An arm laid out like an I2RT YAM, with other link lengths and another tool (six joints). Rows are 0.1 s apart.
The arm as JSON. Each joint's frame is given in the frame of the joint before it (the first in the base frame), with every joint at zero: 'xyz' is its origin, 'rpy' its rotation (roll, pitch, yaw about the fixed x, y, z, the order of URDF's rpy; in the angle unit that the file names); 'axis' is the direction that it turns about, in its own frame. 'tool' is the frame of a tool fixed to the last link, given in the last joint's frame.
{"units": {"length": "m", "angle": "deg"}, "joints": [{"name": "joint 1", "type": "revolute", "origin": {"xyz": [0.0, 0.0, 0.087], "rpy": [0.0, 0.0, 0.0]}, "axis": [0.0, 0.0, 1.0]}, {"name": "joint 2", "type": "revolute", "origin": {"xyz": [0.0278, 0.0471, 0.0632], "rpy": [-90.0, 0.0, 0.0]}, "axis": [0.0, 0.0, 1.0]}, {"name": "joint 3", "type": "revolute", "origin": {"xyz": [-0.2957, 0.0, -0.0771], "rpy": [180.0, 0.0, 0.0]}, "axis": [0.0, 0.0, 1.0]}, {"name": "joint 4", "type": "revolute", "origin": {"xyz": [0.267, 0.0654, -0.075], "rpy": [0.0, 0.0, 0.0]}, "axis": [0.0, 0.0, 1.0]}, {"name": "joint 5", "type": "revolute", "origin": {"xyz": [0.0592, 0.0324, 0.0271], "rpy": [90.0, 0.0, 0.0]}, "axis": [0.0, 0.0, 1.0]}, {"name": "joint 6", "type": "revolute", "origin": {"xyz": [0.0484, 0.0, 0.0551], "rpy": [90.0, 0.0, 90.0]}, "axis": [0.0, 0.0, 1.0]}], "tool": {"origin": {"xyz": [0.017, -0.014, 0.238], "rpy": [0.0, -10.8, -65.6]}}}
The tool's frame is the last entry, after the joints.
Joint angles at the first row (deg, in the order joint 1, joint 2, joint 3, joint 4, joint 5, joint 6):
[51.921, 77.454, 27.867, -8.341, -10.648, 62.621]
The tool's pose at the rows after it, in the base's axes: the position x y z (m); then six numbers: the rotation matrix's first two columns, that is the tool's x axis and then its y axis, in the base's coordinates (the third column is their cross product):
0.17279 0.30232 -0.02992 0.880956 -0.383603 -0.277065 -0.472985 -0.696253 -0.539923
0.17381 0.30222 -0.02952 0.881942 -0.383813 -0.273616 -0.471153 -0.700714 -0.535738
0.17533 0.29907 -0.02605 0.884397 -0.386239 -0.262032 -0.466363 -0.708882 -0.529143
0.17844 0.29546 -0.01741 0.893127 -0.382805 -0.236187 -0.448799 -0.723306 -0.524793
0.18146 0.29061 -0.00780 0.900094 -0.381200 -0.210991 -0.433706 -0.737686 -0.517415
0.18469 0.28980 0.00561 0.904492 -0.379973 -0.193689 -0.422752 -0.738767 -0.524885
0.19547 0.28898 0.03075 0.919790 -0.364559 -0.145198 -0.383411 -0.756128 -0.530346
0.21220 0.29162 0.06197 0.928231 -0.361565 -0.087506 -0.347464 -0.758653 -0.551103
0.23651 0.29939 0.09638 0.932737 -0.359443 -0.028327 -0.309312 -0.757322 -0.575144
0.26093 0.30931 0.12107 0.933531 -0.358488 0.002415 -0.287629 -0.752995 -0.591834
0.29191 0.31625 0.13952 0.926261 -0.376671 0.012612 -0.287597 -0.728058 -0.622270
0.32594 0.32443 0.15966 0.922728 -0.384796 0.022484 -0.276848 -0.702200 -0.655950
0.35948 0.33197 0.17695 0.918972 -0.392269 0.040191 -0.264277 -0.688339 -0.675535
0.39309 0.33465 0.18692 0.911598 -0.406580 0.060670 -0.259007 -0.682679 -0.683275
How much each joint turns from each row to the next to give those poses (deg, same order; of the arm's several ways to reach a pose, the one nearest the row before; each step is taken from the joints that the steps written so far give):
[0.085, 0.230, 0.288, 0.015, 0.190, -0.277]
[0.022, 0.274, 0.527, -0.560, 0.193, -0.224]
[0.043, -0.643, 0.792, -1.902, 0.668, -0.468]
[0.295, -1.387, 1.438, -3.136, 1.260, -1.053]
[0.193, -1.463, 1.635, -3.552, 1.272, -1.021]
[0.168, -1.869, 1.556, -2.853, 0.802, -0.389]
[-0.068, -1.745, 4.125, -5.303, 1.669, -2.465]
[0.026, -1.315, 4.661, -4.044, 2.330, -1.709]
[-0.831, 0.724, 6.019, -2.914, 1.770, -2.390]
[-1.918, 2.556, 5.646, -1.462, -0.130, -2.365]
[-3.773, 2.670, 4.133, 0.749, -1.841, -1.942]
[-4.029, 3.274, 4.784, 0.869, -2.708, -2.375]
[-2.844, 4.107, 5.579, 0.154, -1.483, -1.927]
[-2.451, 4.304, 5.100, 0.145, -0.578, -1.633]

